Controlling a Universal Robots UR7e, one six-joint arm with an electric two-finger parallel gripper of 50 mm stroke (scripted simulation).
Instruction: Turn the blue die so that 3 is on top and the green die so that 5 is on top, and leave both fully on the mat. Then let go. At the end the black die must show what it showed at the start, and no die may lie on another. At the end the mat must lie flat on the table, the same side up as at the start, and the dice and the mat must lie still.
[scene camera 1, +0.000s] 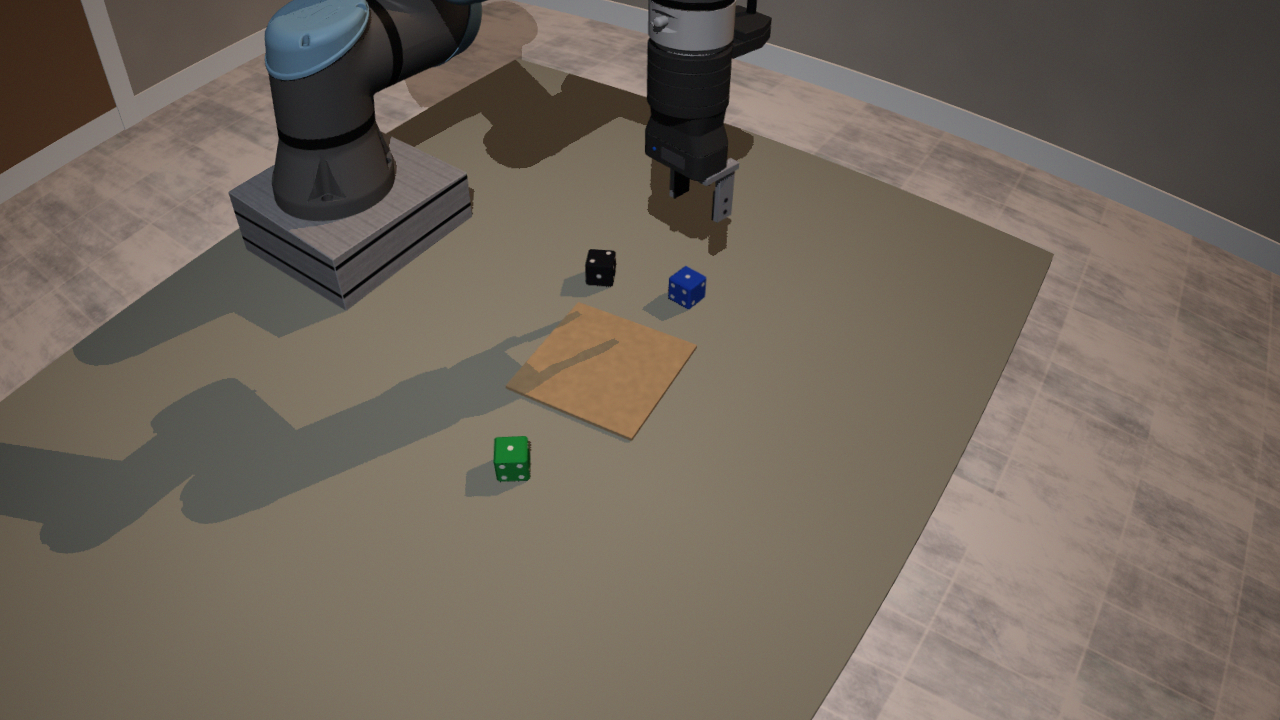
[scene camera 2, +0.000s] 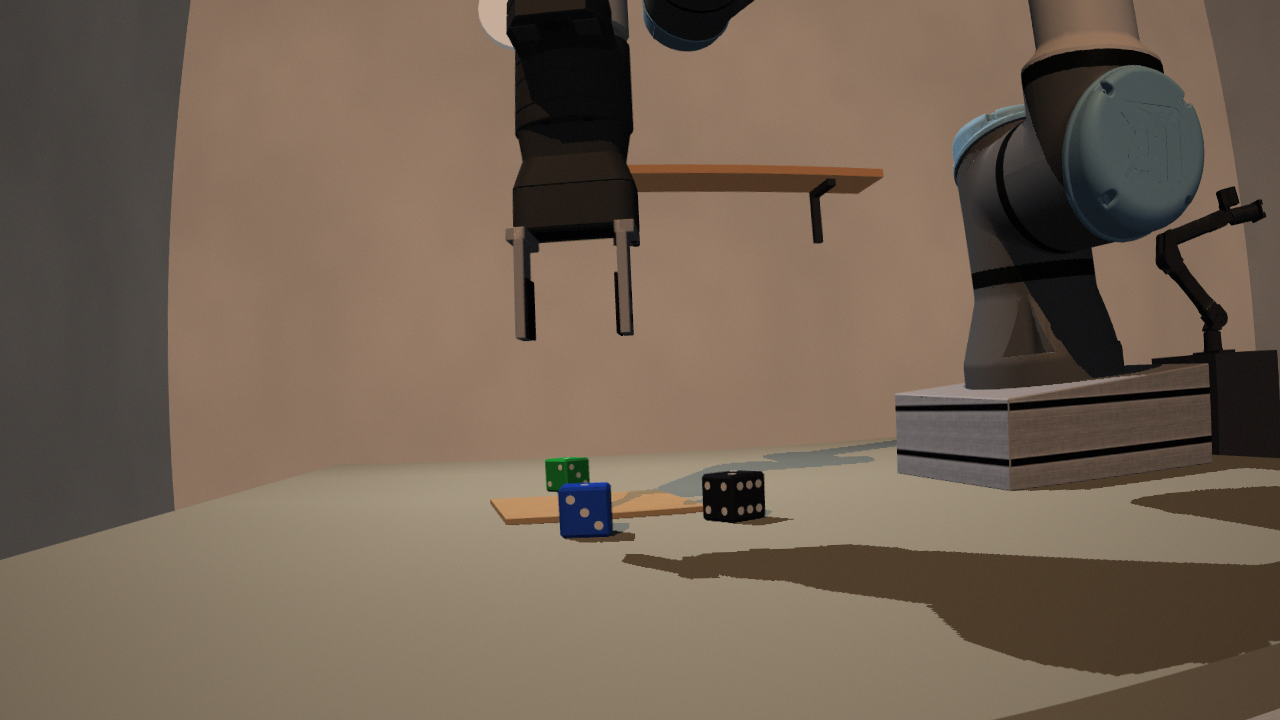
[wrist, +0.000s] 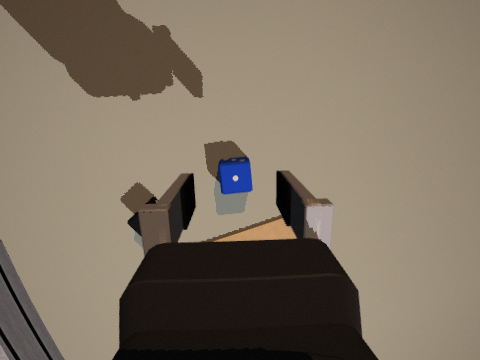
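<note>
I can see a brown mat (scene camera 1: 610, 372), and the mat appears as well in scene camera 2 (scene camera 2: 629, 504) and in the wrist view (wrist: 275, 229). There is a green die (scene camera 1: 511, 460), though in the wrist view the green die is out of frame. A blue die (scene camera 1: 687, 287) is here, visible to me also in the wrist view (wrist: 235, 173), while a black die (scene camera 2: 732, 496) can be found in scene camera 1 (scene camera 1: 600, 267) too. And I see my own gripper (scene camera 2: 575, 337).
</note>
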